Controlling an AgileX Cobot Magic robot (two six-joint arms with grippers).
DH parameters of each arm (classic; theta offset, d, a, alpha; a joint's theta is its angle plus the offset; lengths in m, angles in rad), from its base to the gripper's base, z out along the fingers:
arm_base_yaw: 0 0.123 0 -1.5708
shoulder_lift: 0.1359 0 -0.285 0
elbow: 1.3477 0 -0.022 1.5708
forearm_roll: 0 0.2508 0 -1.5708
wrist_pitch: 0 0 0.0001 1.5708
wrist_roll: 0 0.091 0 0
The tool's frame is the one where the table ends.
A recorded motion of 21 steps. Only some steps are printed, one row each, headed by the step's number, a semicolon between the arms.
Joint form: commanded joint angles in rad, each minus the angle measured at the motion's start. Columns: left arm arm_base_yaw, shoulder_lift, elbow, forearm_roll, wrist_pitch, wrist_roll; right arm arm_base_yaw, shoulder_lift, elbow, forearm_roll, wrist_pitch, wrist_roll.
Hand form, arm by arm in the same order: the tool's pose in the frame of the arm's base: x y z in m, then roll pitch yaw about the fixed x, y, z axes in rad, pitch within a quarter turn. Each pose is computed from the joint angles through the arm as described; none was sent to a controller.
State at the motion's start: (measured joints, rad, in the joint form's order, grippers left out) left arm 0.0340 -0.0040 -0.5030 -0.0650 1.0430 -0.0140; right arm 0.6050 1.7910 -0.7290 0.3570 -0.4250 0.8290
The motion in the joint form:
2: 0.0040 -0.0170 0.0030 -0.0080 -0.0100 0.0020; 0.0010 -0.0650 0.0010 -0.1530 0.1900 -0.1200
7: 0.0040 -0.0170 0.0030 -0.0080 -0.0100 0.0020; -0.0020 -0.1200 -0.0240 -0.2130 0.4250 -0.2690
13: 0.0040 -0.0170 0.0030 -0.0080 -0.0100 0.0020; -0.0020 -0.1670 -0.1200 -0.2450 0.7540 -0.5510
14: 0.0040 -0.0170 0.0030 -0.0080 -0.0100 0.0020; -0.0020 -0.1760 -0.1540 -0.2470 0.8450 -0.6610
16: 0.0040 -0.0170 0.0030 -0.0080 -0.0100 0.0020; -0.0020 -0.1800 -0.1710 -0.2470 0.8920 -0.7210
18: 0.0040 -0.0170 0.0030 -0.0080 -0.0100 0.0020; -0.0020 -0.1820 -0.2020 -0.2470 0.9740 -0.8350
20: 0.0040 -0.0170 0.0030 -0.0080 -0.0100 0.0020; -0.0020 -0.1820 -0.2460 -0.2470 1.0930 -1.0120
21: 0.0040 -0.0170 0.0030 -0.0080 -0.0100 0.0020; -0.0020 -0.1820 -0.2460 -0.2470 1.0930 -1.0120
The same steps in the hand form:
2: -0.0069 -0.0060 0.2796 -2.9708 1.1414 -2.9848; 0.2684 0.1808 0.1541 2.3842 0.5258 2.6042
7: -0.0069 -0.0060 0.2796 -2.9708 1.1414 -2.9848; 0.2580 0.1777 0.1625 2.6078 0.5398 2.8896
13: -0.0069 -0.0060 0.2796 -2.9708 1.1414 -2.9848; 0.2528 0.1781 0.1834 2.8812 0.4981 -2.9789
14: -0.0069 -0.0060 0.2796 -2.9708 1.1414 -2.9848; 0.2521 0.1785 0.1908 2.9527 0.4767 -2.8415
16: -0.0069 -0.0060 0.2796 -2.9708 1.1414 -2.9848; 0.2515 0.1786 0.1944 2.9870 0.4613 -2.7691
18: -0.0069 -0.0060 0.2796 -2.9708 1.1414 -2.9848; 0.2507 0.1790 0.1998 3.0440 0.4269 -2.6351
20: -0.0069 -0.0060 0.2796 -2.9708 1.1414 -2.9848; 0.2492 0.1791 0.2070 3.1100 0.3637 -2.4355
21: -0.0069 -0.0060 0.2796 -2.9708 1.1414 -2.9848; 0.2492 0.1791 0.2070 3.1100 0.3637 -2.4355

